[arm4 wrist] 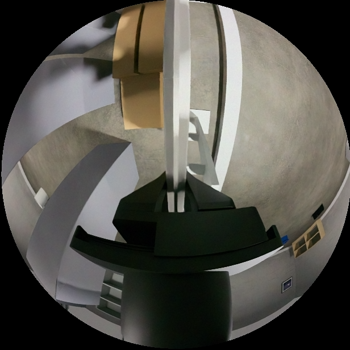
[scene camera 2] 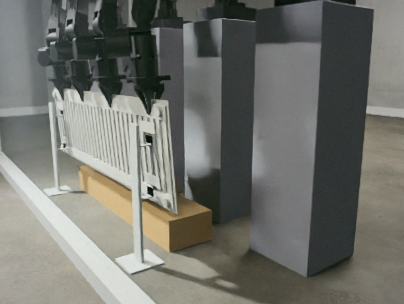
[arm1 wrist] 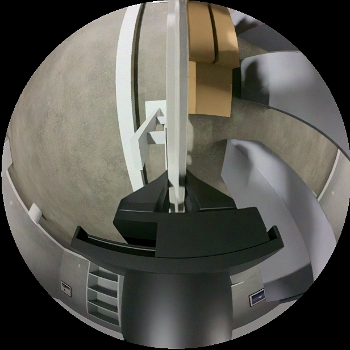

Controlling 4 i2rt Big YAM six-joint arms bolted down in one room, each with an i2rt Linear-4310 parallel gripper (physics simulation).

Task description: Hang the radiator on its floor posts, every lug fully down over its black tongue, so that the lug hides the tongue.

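Observation:
The white radiator (arm1 wrist: 177, 100) (arm4 wrist: 176, 100) (scene camera 2: 100, 162) hangs upright over the cardboard-coloured block. Arm1's gripper (arm1 wrist: 177, 176) and arm4's gripper (arm4 wrist: 176, 176) are shut on its top edge. In the scene view four grippers reach that edge: far left (scene camera 2: 61, 93), second (scene camera 2: 81, 97), third (scene camera 2: 110, 103) and nearest (scene camera 2: 148, 110). The near post (scene camera 2: 136, 210) and far post (scene camera 2: 54, 145) stand before the radiator's ends. At the near end, an upper black tongue (scene camera 2: 148, 139) and a lower black tongue (scene camera 2: 150, 191) still show beside white lugs. The far-end tongues are too small to judge.
The cardboard-coloured block (arm1 wrist: 212, 92) (arm4 wrist: 142, 100) (scene camera 2: 192, 227) lies under the radiator. Tall grey pedestals (scene camera 2: 285, 140) (scene camera 2: 202, 110) stand behind it. A long white rail (arm1 wrist: 125, 75) (arm4 wrist: 231, 75) (scene camera 2: 65, 237) runs along the floor in front of the posts.

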